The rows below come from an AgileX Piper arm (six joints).
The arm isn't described. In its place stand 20 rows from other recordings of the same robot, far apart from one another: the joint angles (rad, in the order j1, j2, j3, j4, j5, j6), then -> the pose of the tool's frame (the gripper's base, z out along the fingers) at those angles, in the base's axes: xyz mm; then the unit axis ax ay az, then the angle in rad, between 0 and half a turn.
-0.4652, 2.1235, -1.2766, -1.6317, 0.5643, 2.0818 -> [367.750 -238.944 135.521 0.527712 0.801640 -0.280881 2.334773]
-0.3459, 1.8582, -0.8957, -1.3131, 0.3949, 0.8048 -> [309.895 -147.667 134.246 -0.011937 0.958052 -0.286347 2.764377]
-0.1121, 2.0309, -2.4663, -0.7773, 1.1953, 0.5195 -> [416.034 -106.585 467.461 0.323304 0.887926 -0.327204 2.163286]
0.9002, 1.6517, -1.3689, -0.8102, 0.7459, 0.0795 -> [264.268 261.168 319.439 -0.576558 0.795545 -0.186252 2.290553]
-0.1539, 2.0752, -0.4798, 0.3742, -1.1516, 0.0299 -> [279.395 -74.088 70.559 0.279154 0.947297 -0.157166 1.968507]
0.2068, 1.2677, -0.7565, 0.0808, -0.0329, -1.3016 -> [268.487 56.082 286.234 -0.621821 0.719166 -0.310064 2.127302]
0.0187, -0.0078, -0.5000, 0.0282, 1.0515, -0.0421 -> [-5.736 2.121 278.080 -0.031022 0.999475 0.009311 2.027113]
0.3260, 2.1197, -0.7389, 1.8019, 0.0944, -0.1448 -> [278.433 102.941 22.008 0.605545 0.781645 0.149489 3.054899]
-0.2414, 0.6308, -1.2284, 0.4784, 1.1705, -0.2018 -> [57.343 25.615 461.182 -0.020344 0.989809 0.140944 1.998573]
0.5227, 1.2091, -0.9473, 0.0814, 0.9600, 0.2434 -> [192.307 117.793 296.651 -0.122516 0.985458 0.117736 2.766441]
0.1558, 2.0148, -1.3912, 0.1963, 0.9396, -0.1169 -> [385.309 75.026 162.806 -0.081695 0.993216 0.082750 3.050451]
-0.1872, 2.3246, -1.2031, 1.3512, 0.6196, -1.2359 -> [399.142 -23.112 28.624 0.064340 0.956176 0.285638 2.741773]
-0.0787, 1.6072, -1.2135, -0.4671, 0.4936, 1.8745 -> [356.715 -47.607 288.230 0.714250 0.674159 0.188034 2.389424]
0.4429, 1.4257, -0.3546, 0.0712, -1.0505, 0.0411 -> [223.927 99.998 217.348 -0.145369 0.960511 0.237248 1.561206]
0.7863, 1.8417, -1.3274, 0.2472, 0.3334, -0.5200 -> [289.027 299.864 239.009 -0.520144 0.841704 0.144860 2.369197]
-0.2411, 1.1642, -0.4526, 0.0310, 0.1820, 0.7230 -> [197.307 -47.989 203.219 0.473475 0.874644 0.104017 2.404699]
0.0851, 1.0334, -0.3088, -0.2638, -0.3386, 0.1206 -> [188.199 23.965 226.180 -0.138142 0.990034 0.027386 1.880297]
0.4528, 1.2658, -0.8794, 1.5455, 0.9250, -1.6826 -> [192.945 174.663 333.164 -0.523187 0.696221 0.491480 2.186853]
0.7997, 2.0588, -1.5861, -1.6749, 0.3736, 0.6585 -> [363.044 326.182 251.756 -0.680440 0.687188 -0.254508 1.988882]
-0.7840, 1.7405, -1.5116, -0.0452, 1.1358, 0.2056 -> [254.702 -259.257 294.145 0.468196 0.881376 -0.062994 2.873102]
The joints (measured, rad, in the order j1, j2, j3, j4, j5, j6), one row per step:
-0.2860 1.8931 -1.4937 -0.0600 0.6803 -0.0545
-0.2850 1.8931 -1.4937 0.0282 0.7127 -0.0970
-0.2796 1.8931 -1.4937 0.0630 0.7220 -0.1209
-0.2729 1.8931 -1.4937 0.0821 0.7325 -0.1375
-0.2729 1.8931 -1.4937 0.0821 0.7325 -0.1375
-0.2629 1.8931 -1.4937 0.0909 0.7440 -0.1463
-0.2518 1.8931 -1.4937 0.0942 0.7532 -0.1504
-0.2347 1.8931 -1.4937 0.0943 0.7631 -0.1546
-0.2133 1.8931 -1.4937 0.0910 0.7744 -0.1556
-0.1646 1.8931 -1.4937 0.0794 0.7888 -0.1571
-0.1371 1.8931 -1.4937 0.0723 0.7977 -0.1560
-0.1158 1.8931 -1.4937 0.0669 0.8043 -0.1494
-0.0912 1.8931 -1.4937 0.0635 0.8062 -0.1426
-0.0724 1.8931 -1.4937 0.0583 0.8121 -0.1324
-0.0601 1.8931 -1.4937 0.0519 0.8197 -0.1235
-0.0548 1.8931 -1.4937 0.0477 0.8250 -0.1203
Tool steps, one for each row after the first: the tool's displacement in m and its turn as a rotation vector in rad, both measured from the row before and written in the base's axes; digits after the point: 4 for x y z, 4 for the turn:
-0.0009 0.0060 -0.0016 0.0679 0.0143 0.0094
0.0005 0.0044 -0.0003 0.0225 0.0024 0.0156
0.0003 0.0041 -0.0004 0.0122 0.0066 0.0158
0.0000 0.0000 0.0000 0.0000 0.0000 0.0000
0.0004 0.0049 -0.0005 0.0070 0.0094 0.0159
0.0005 0.0049 -0.0004 0.0036 0.0083 0.0145
0.0009 0.0072 -0.0004 0.0007 0.0097 0.0216
0.0009 0.0087 -0.0005 -0.0007 0.0116 0.0243
0.0022 0.0194 -0.0007 -0.0085 0.0161 0.0548
0.0008 0.0109 -0.0004 -0.0046 0.0097 0.0293
0.0004 0.0085 -0.0003 -0.0012 0.0071 0.0175
0.0008 0.0099 -0.0001 0.0000 0.0022 0.0197
0.0000 0.0074 -0.0003 0.0001 0.0063 0.0116
-0.0004 0.0047 -0.0003 -0.0016 0.0081 0.0066
-0.0003 0.0019 -0.0002 -0.0022 0.0055 0.0039

